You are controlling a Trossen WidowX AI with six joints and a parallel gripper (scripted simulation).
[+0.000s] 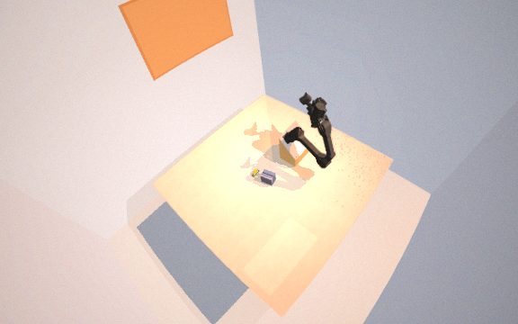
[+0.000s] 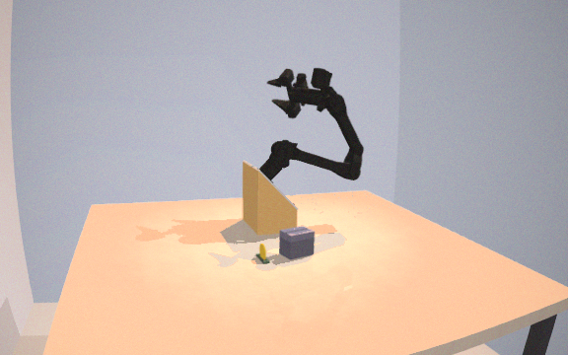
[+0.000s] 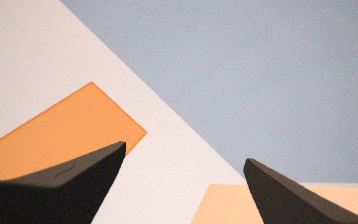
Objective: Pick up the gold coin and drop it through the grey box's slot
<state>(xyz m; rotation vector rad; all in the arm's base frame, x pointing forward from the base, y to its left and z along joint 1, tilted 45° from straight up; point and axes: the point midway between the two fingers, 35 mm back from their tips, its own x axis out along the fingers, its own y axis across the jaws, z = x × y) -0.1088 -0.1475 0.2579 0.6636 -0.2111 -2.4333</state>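
My gripper tip is 450 mm above the gold coin, 420 mm short of it and 130 mm to the left of it.
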